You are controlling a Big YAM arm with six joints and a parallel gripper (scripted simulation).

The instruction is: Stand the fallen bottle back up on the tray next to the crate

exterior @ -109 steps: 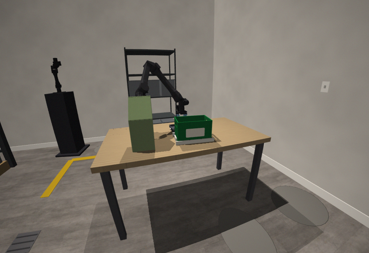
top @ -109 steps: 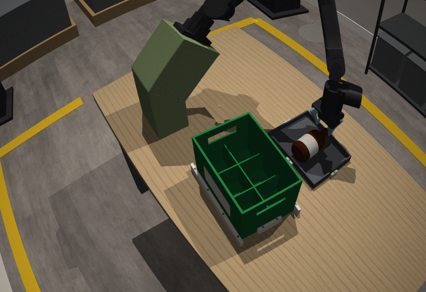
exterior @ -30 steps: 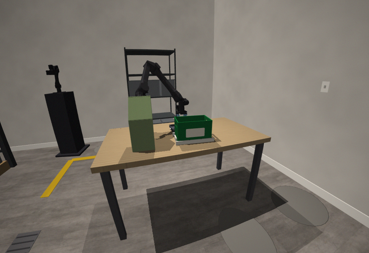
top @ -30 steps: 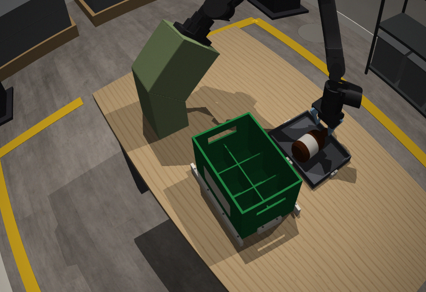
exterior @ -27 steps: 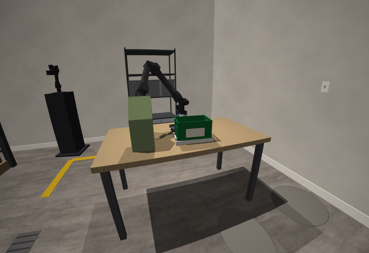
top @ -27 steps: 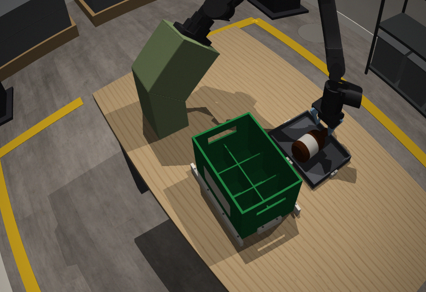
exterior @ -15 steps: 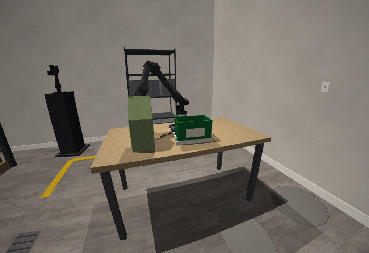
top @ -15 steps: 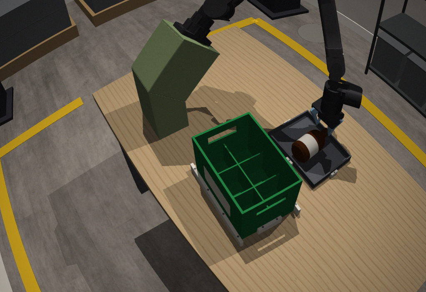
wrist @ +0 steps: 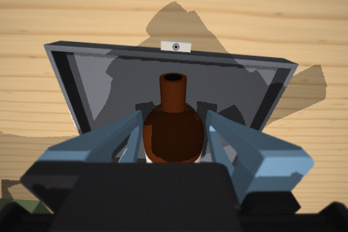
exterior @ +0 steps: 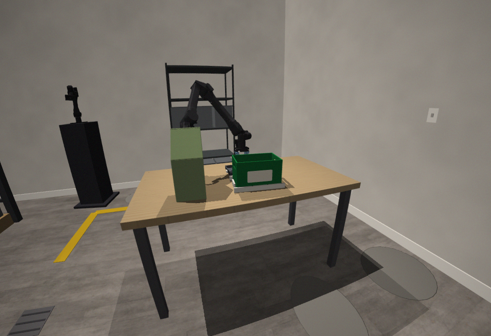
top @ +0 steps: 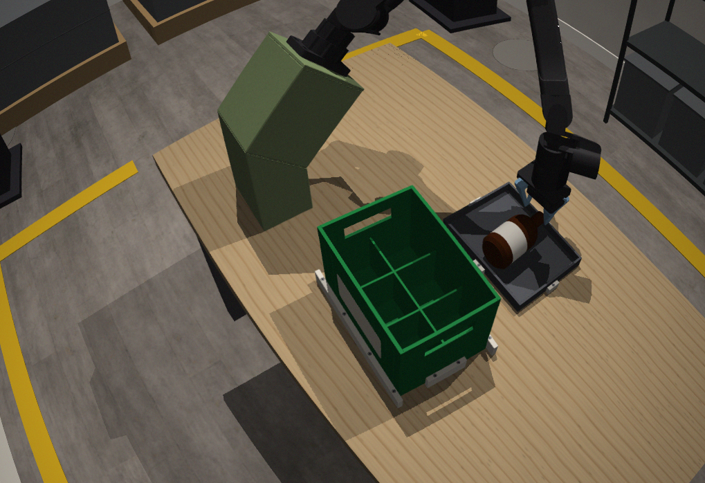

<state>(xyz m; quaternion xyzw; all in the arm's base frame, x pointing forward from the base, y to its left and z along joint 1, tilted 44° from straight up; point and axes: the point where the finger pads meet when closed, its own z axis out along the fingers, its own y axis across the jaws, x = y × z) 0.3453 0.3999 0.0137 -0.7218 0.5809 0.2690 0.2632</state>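
Right now the brown bottle is 1 cm ahead of my hand, 5 cm to the right of it and 4 cm below it. Round my hand: dark grey tray: 5 cm to the right, 6 cm below; green crate: 4 cm ahead, 33 cm to the right, 1 cm above.
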